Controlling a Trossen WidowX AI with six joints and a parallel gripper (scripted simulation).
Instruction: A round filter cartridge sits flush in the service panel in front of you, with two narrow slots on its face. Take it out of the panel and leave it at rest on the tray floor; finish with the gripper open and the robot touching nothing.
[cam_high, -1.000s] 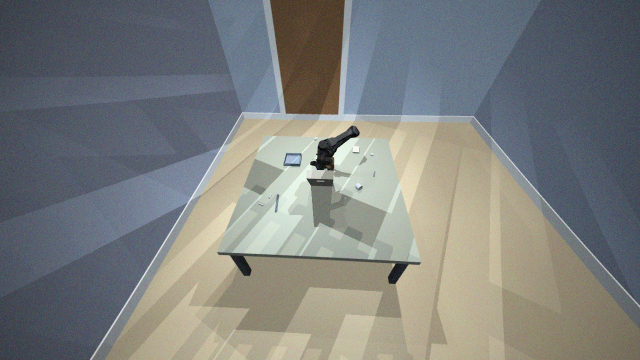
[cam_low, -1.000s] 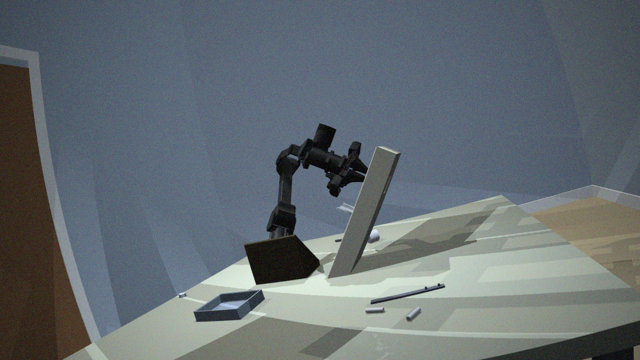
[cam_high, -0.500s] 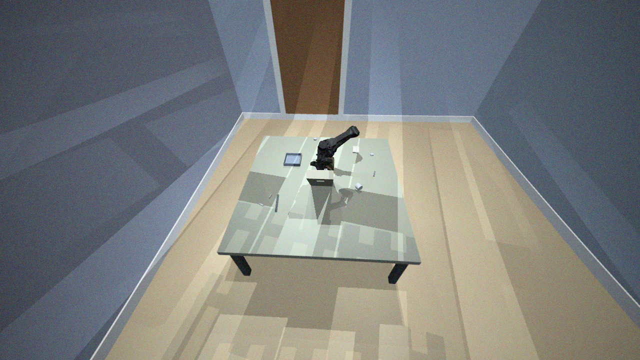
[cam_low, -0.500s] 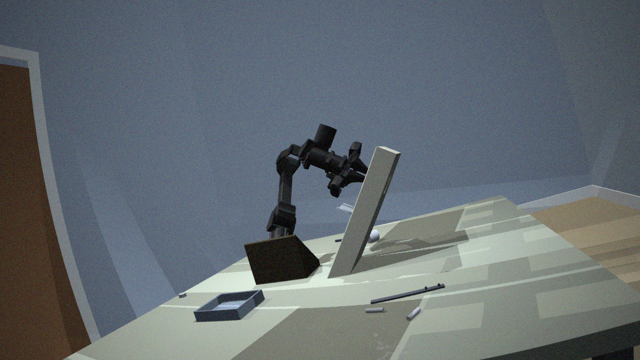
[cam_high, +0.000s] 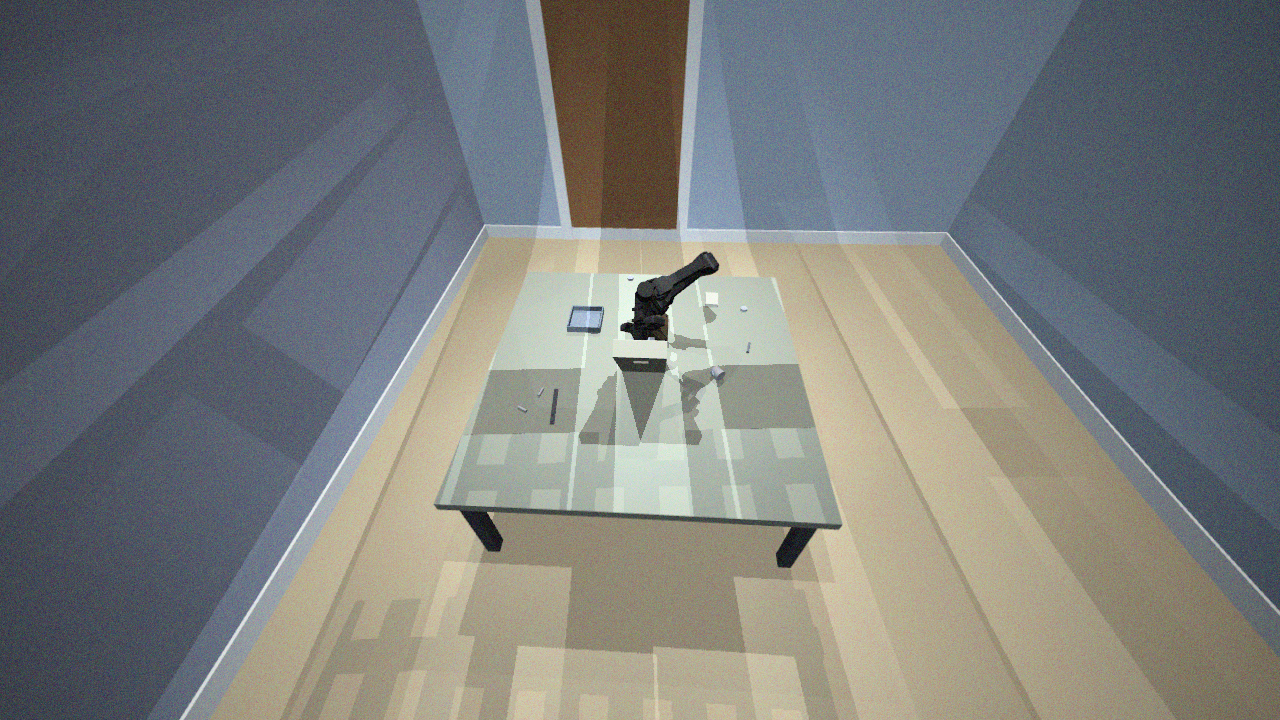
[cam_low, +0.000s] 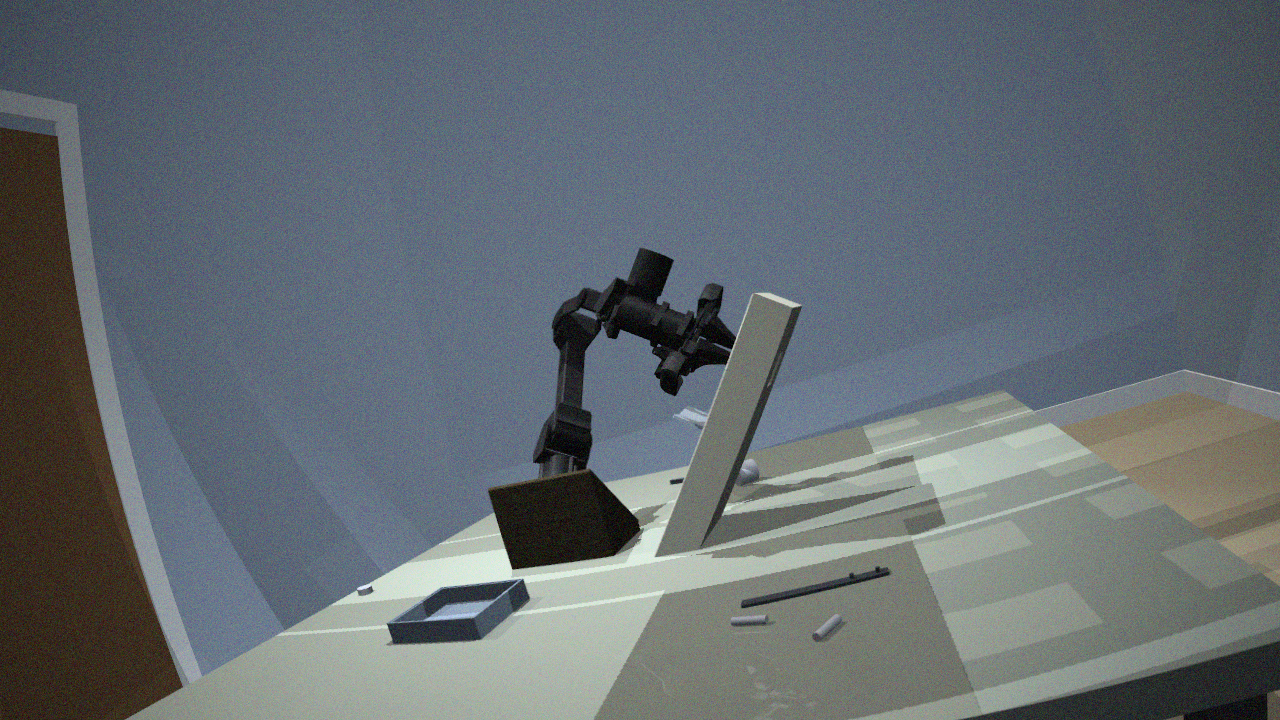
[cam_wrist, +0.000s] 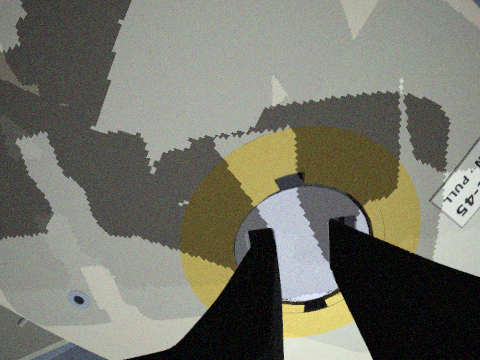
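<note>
Right now the white round filter cartridge is 1 cm below my gripper tip and 1 cm ahead of it. Round my gripper tip: shallow grey tray: 45 cm behind, 25 cm below, 24 cm to the right; pale service panel: 8 cm below, 4 cm behind.
</note>
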